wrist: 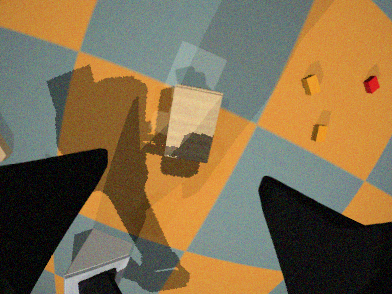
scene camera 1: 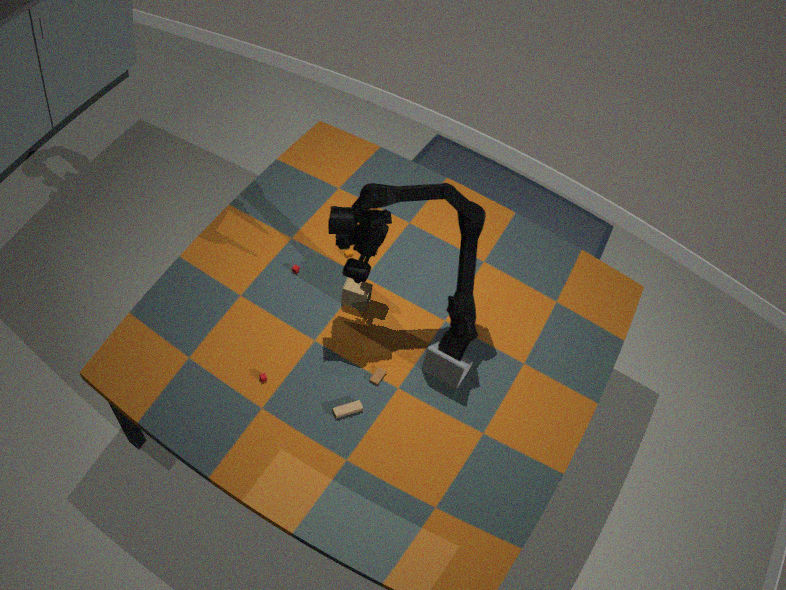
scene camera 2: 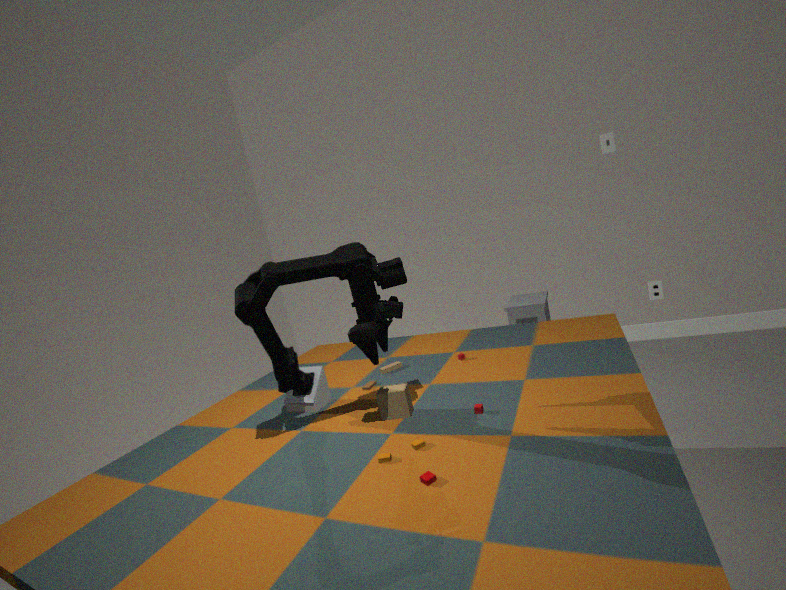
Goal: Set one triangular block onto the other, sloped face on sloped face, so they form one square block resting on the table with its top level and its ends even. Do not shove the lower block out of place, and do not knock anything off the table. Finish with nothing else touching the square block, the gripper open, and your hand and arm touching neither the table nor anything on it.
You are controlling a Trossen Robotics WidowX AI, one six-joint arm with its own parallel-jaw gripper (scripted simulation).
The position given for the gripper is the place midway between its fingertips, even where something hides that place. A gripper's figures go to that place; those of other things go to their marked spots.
The gripper [wrist: 185, 171] is 0.10 m from the lens. A triangular block [wrist: 192, 127] is 0.17 m from the lens.
